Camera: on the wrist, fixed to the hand. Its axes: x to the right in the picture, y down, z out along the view.
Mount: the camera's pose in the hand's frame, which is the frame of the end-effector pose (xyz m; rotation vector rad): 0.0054 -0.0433 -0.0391 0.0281 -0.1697 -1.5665
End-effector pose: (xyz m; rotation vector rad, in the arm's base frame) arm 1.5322 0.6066 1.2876 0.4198 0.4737 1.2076
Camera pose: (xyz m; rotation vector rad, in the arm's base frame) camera 1.5458 0.6009 1.2309 0.0710 0.4851 -0.3475
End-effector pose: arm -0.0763 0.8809 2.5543 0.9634 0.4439 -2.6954
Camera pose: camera -0.0721 0.9344 2.5307 -0.1338 -0.7525 1.8044
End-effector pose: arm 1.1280 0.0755 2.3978 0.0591 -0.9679 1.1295
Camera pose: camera 1.1865 0.0784 2.3955 0.7969 -0.7198 -0.3211
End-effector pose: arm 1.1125 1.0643 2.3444 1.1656 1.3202 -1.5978
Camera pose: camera 1.0776 1.1110 2.3502 0.2455 -1.8678 2.1447
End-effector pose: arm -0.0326 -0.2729 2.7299 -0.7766 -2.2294 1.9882
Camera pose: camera -0.0373 -0.2368 2.7758 0.9542 -1.7046 1.1600
